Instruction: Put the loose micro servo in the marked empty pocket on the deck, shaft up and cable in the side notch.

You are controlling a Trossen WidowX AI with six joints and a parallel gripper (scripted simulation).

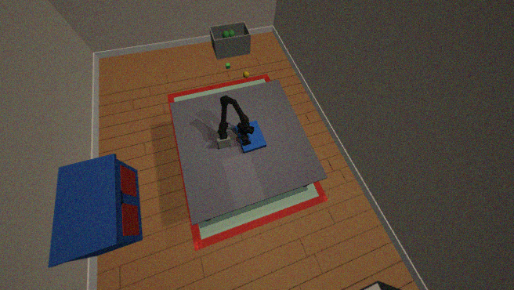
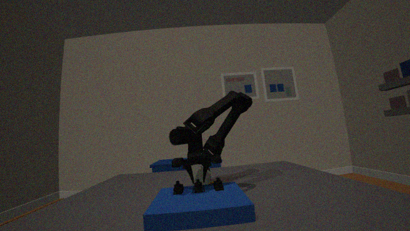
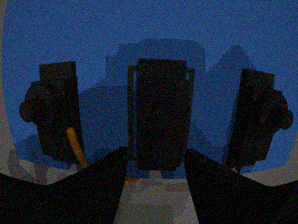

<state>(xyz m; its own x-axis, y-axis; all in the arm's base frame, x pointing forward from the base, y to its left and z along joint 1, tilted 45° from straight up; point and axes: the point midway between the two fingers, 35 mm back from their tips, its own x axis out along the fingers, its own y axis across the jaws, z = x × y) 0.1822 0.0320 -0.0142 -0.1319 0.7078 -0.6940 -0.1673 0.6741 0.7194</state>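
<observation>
Right now my gripper tip is 120 mm short of the blue robot deck, 20 mm to the right of it and 40 mm above it.
</observation>
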